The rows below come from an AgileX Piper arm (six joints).
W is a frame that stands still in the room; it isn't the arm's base.
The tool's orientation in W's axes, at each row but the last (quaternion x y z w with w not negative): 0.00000, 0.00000, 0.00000, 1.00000; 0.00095, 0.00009, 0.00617, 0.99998; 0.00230, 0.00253, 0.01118, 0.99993; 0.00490, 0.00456, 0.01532, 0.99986; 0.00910, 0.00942, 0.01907, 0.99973
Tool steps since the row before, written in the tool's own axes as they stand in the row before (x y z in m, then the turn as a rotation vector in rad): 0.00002, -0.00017, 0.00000, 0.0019, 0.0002, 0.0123; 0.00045, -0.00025, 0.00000, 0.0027, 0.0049, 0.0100; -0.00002, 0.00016, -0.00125, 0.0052, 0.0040, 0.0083; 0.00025, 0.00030, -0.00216, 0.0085, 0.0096, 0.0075; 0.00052, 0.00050, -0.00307, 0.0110, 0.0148, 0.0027
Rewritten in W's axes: 0.00002, -0.00017, 0.00000, 0.0019, 0.0002, 0.0123; 0.00045, -0.00024, 0.00000, 0.0026, 0.0049, 0.0100; -0.00003, 0.00017, -0.00125, 0.0052, 0.0041, 0.0083; 0.00022, 0.00033, -0.00216, 0.0083, 0.0098, 0.0075; 0.00044, 0.00057, -0.00307, 0.0105, 0.0152, 0.0028
